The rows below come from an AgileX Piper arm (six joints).
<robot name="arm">
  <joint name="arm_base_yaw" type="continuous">
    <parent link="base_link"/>
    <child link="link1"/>
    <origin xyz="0 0 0.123"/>
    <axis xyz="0 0 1"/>
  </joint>
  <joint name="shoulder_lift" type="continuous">
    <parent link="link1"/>
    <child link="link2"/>
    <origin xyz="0 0 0"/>
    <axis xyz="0 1 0"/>
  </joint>
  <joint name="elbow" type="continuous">
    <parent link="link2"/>
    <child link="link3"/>
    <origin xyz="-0.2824 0 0.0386"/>
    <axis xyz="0 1 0"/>
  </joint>
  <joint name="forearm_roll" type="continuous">
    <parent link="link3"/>
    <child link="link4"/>
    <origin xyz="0.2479 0 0.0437"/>
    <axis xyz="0.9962 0 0.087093"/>
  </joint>
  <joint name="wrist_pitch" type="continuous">
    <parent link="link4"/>
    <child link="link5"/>
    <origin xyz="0 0 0"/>
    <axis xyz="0 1 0"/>
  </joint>
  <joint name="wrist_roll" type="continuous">
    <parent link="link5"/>
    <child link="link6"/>
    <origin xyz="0.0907 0 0.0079"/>
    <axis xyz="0.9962 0 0.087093"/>
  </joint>
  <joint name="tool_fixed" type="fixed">
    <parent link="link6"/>
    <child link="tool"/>
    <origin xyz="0 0 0" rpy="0 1.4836 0"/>
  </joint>
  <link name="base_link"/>
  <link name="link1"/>
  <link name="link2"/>
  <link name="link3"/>
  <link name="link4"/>
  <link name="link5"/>
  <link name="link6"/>
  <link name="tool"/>
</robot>
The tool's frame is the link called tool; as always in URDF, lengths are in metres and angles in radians. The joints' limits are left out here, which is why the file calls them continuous.
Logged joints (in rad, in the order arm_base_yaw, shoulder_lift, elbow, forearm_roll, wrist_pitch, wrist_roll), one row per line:
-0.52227 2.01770 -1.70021 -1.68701 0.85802 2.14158
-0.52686 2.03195 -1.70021 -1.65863 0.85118 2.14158
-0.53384 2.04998 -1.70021 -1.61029 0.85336 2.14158
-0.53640 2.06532 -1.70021 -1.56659 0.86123 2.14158
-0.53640 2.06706 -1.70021 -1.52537 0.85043 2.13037
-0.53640 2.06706 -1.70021 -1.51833 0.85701 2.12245
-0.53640 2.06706 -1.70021 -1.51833 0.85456 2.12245
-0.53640 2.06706 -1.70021 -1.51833 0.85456 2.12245
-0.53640 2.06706 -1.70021 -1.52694 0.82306 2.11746
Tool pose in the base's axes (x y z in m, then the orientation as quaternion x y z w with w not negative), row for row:
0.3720 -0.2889 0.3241 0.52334 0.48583 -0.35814 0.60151
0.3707 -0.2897 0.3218 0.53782 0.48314 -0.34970 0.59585
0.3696 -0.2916 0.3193 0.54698 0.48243 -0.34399 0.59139
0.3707 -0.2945 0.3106 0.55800 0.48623 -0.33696 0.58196
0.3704 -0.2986 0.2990 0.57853 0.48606 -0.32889 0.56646
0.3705 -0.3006 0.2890 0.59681 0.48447 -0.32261 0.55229
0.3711 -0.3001 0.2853 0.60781 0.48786 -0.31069 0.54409
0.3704 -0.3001 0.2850 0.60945 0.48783 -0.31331 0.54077
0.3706 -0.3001 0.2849 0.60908 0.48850 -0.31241 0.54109
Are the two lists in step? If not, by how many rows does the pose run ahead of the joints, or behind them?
The pose runs 2 rows behind the joints: the pose in row i belongs to the joints in row i - 2.
